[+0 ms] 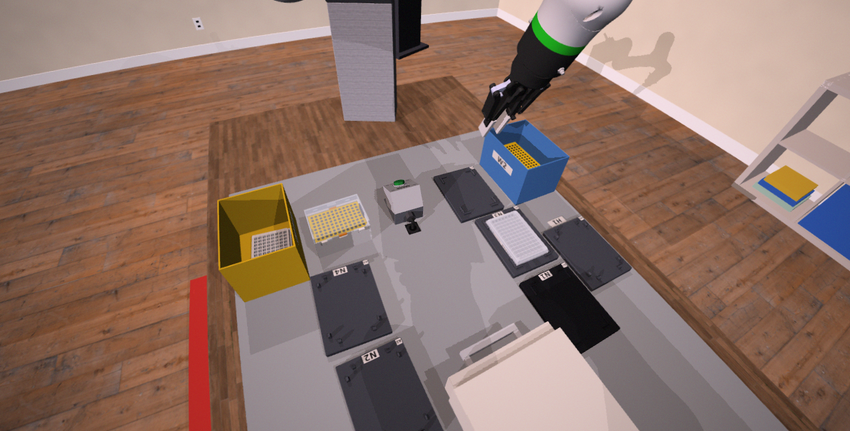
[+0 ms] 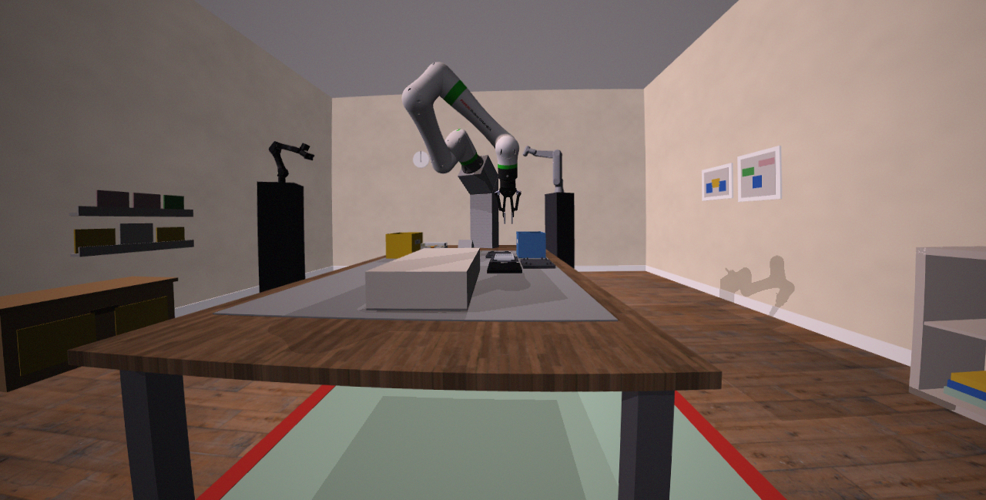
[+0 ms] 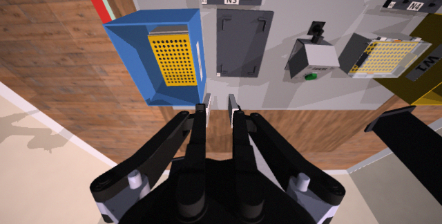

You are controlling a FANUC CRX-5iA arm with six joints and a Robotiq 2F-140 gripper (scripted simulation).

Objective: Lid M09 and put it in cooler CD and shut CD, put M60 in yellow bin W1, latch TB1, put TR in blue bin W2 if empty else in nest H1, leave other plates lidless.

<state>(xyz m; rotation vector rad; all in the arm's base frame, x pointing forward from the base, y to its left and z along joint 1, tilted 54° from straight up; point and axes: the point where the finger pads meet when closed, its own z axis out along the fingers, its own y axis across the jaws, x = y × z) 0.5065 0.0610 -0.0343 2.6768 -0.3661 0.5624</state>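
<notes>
Now: hand 120 mm past the green key DONE, 190 mm to the left of it and 130 mm above it. From my hand the other things lie so: yellow tip rack TR (30 mm ahead, 90 mm to the left, 150 mm below); lid park (10 mm behind, 50 mm to the right, 190 mm below); blue bin W2 (50 mm ahead, 100 mm to the left, 160 mm below).
</notes>
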